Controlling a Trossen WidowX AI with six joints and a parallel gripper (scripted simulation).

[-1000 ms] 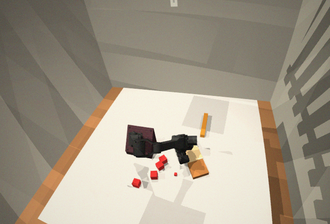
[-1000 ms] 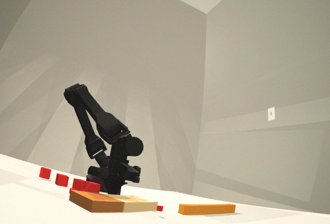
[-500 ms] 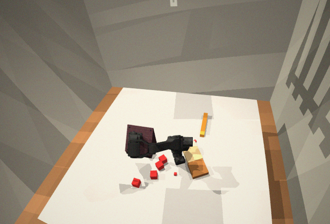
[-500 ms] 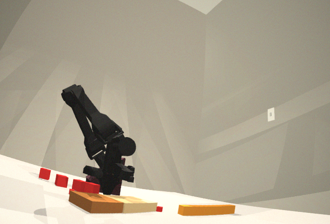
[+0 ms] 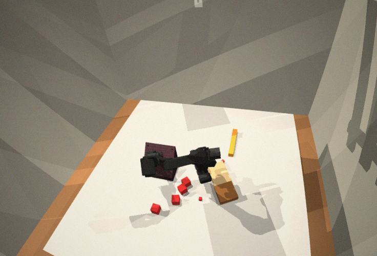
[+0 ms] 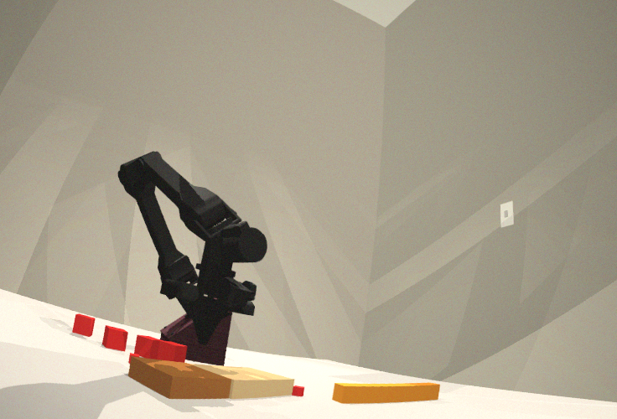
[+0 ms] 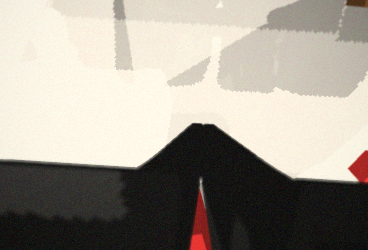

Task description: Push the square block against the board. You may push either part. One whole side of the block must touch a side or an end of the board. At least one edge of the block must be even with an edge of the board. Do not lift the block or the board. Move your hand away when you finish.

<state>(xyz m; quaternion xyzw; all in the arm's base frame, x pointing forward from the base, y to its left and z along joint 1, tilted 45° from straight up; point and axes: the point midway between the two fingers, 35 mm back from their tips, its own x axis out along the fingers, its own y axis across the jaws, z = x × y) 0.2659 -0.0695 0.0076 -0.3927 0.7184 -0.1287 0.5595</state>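
My gripper tip is 90 mm short of the pale yellow slab, 50 mm to the right of it and 40 mm above it. Also, from my gripper tip: orange square block: 140 mm ahead, 70 mm to the right, 40 mm below; then board: 300 mm to the left, 170 mm ahead, 40 mm below.
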